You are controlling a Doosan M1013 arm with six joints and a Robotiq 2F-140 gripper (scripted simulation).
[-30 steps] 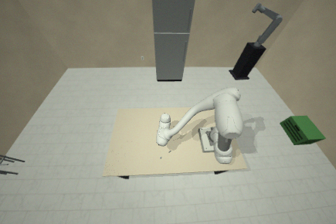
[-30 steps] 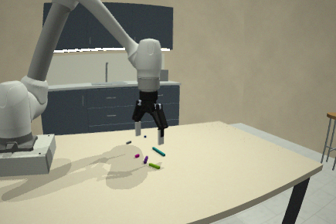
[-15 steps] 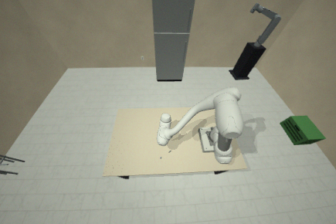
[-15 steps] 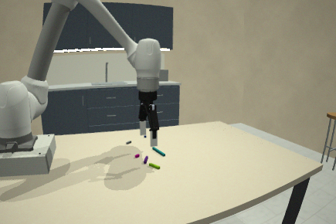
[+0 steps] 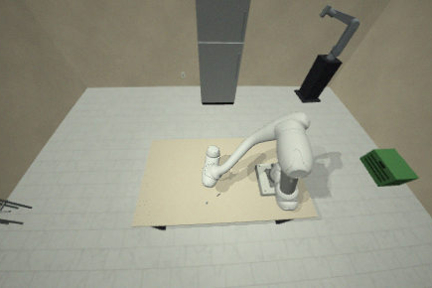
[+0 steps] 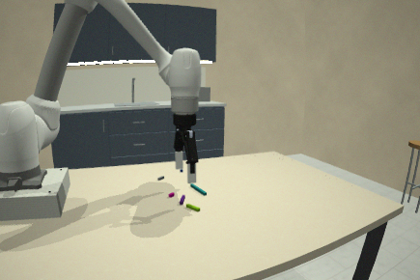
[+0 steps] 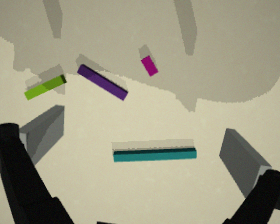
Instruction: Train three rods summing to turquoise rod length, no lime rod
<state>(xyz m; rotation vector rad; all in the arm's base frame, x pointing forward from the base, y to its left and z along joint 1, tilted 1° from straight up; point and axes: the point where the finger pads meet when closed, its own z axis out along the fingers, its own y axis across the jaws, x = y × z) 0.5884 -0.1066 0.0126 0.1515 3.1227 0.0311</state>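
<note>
Now: the small blue rod 240 mm to the left of my hand, 80 mm below it and 80 mm ahead of it. Round my hand: turquoise rod (80 mm below, 60 mm ahead, 10 mm to the left); then purple rod (80 mm below, 50 mm to the right, 30 mm behind); then magenta rod (80 mm below, 50 mm behind).
</note>
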